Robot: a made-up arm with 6 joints. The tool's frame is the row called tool. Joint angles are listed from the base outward.
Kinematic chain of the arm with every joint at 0, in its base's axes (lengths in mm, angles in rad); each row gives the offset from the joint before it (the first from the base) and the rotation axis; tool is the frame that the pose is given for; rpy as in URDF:
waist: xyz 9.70 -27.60 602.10 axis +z
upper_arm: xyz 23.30 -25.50 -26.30 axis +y
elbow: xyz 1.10 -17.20 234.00 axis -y
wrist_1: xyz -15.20 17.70 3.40 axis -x
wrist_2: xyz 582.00 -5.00 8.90 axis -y
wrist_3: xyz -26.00 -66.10 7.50 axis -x
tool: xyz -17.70 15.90 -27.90 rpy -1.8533 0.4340 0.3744
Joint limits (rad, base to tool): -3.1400..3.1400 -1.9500..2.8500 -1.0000..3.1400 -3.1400..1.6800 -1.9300..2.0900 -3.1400..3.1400
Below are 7 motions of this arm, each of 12 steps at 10 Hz.
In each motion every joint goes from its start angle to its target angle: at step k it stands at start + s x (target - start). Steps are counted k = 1, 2, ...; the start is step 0. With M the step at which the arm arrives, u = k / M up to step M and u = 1 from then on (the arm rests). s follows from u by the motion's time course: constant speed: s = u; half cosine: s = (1 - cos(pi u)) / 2; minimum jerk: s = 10 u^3 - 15 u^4 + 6 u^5.
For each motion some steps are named. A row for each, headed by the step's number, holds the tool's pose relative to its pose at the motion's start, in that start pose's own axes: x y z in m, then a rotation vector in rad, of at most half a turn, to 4 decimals.
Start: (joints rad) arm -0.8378 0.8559 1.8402 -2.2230 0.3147 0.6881
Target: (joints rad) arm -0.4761 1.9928 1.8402 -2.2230 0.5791 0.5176
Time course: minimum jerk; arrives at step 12
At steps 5, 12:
5: -0.1167 0.2034 -0.1923 0.2101 0.3830 0.1309
12: -0.5666 0.5514 -0.3069 0.3860 1.1044 0.4744

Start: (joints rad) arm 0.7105 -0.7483 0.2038 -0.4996 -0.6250 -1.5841
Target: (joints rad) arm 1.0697 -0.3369 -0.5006 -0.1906 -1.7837 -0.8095
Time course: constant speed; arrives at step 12
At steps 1, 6, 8, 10, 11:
1: 0.0148 -0.0142 -0.0505 0.0312 0.1848 0.0539
6: 0.0404 -0.0195 -0.3215 0.2787 1.0310 0.5189
8: 0.0243 0.0065 -0.4269 0.4280 1.3182 0.7755
10: -0.0076 0.0448 -0.5238 0.6140 1.5682 1.0563
11: -0.0294 0.0675 -0.5679 0.7234 1.6778 1.2016

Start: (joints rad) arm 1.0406 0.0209 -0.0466 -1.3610 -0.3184 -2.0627
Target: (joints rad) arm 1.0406 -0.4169 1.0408 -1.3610 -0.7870 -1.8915
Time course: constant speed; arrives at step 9
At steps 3, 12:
3: -0.0070 0.2774 0.0229 0.0238 0.1248 0.5082
12: -0.4076 0.6895 0.1158 -0.1638 0.2755 1.5477

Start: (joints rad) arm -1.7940 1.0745 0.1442 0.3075 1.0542 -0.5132
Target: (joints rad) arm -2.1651 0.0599 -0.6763 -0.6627 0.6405 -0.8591
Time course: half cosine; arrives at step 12
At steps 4, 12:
4: -0.0632 -0.0515 -0.0085 0.2570 0.2405 -0.1070
12: -0.2477 -0.1469 0.0385 0.9949 0.7892 -0.7266

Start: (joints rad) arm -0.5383 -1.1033 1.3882 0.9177 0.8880 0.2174
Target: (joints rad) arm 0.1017 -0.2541 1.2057 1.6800 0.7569 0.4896
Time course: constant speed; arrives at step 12
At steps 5, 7, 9, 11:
5: -0.1076 0.0547 0.3175 -0.0158 -0.4672 0.1591
7: -0.1598 0.0256 0.4353 -0.0045 -0.6396 0.1480
9: -0.2101 -0.0325 0.5401 0.0151 -0.7913 0.0952
11: -0.2544 -0.1168 0.6265 0.0410 -0.9133 0.0042

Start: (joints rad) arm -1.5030 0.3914 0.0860 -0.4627 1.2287 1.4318
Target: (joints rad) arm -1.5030 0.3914 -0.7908 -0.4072 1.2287 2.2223
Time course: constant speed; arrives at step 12
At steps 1, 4, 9, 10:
1: -0.0218 0.0268 0.0228 -0.1054 -0.0348 0.0402
4: -0.0960 0.1095 0.0752 -0.4301 -0.1349 0.1357
9: -0.2392 0.2452 0.1062 -0.9909 -0.2849 0.2049
10: -0.2692 0.2706 0.1039 -1.1045 -0.3119 0.2041

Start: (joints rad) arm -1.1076 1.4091 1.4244 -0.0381 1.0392 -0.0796
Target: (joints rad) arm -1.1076 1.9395 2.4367 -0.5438 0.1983 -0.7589
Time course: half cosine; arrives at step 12
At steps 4, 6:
4: 0.0145 -0.0329 -0.0071 0.2847 -0.0055 -0.0272
6: 0.0204 -0.0734 -0.0160 0.5829 -0.0283 -0.0803

